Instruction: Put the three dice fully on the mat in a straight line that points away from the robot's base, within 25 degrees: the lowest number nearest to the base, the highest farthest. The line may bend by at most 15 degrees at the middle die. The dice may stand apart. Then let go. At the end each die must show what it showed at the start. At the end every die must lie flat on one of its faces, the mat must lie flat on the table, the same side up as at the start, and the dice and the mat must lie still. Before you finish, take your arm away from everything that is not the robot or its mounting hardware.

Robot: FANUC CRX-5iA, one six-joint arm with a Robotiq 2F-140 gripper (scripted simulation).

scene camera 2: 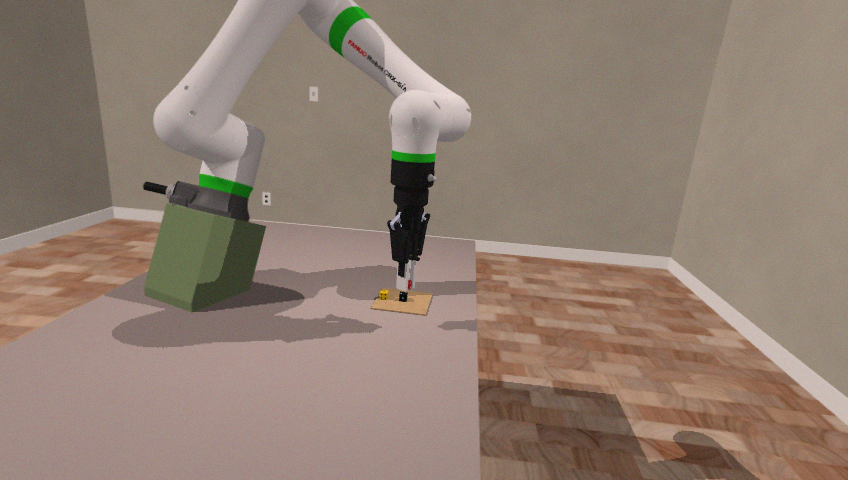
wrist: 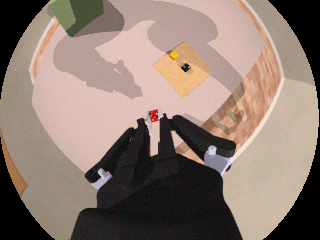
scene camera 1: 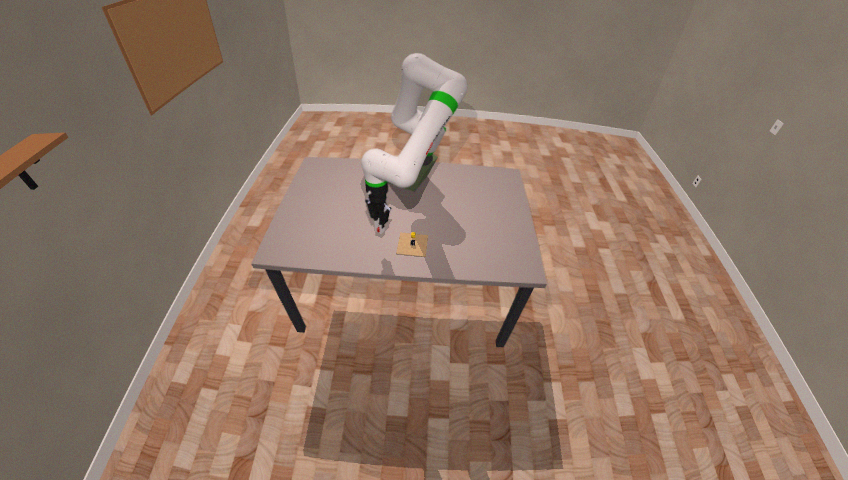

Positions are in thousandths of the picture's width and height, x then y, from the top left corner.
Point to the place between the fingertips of my gripper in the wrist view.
483, 477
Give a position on a tan mat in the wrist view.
573, 344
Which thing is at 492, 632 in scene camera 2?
A tan mat.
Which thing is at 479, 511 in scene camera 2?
My gripper.
